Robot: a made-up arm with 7 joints.
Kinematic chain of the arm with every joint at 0, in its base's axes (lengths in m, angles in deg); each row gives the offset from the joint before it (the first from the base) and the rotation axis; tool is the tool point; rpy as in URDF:
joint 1: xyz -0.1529 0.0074 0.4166 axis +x
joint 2: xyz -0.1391 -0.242 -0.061 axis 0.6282 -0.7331 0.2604
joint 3: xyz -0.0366 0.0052 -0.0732 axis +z
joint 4: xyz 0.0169 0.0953 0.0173 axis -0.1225 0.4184 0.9
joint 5: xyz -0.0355 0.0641 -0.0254 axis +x
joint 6: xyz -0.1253 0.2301 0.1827 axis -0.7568 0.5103 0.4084
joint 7: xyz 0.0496 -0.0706 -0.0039 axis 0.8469 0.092 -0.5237
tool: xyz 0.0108 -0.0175 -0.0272 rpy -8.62 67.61 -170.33
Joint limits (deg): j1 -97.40..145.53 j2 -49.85..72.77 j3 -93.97..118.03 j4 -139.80..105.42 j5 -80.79..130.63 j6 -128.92..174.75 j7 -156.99..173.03
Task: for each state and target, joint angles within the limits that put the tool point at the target. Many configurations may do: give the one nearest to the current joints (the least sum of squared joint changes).
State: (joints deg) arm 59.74 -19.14 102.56 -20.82 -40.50 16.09 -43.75
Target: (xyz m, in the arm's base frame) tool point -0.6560 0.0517 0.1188
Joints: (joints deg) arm 101.58 -2.27 98.49 -17.81 -9.26 7.13 -40.89
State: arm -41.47 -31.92 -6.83 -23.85 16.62 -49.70 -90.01
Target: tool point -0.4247 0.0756 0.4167
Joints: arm -27.17 1.70 12.11 -24.36 0.67 -30.54 -105.77
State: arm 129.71 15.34 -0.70 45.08 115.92 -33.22 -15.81
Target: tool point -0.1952 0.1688 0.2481
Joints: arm 123.12 14.08 4.15 85.99 117.48 -25.07 -15.75
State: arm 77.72 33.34 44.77 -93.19 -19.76 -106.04 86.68
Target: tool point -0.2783 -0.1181 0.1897
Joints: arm 115.37 43.54 22.13 -128.46 -24.74 -107.02 84.41
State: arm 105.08 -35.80 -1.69 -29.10 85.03 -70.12 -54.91
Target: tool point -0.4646 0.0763 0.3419
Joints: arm 112.20 -28.05 9.70 -51.03 92.38 -68.94 -57.24
